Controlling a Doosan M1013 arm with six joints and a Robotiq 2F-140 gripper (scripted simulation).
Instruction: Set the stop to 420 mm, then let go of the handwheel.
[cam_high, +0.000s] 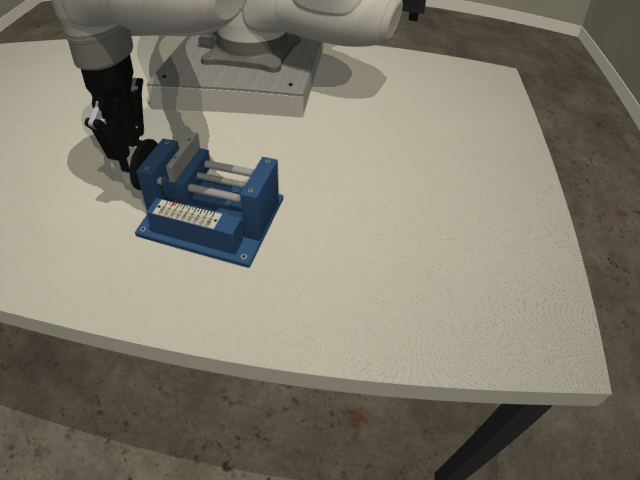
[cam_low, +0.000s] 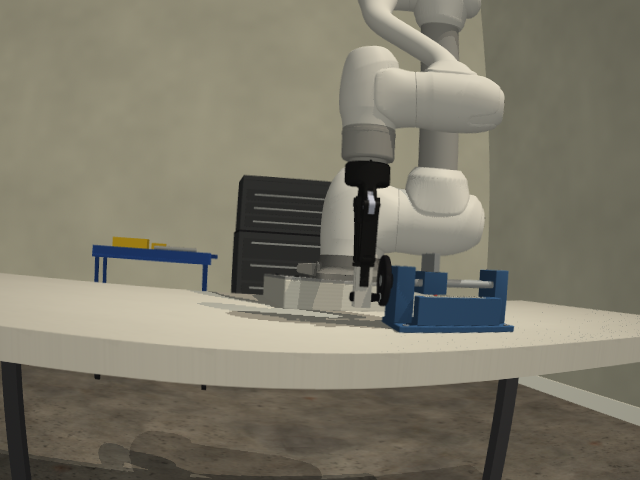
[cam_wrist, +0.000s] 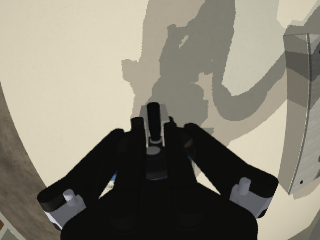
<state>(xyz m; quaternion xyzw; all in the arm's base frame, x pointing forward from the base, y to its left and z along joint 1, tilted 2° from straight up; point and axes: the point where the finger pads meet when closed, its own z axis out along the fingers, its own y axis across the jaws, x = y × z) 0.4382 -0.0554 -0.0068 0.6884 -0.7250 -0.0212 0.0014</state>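
My hand is 2 cm to the right of the black handwheel and 1 cm above it. From my hand the other things lie so: stop block: 11 cm to the left, 3 cm above, 2 cm ahead.
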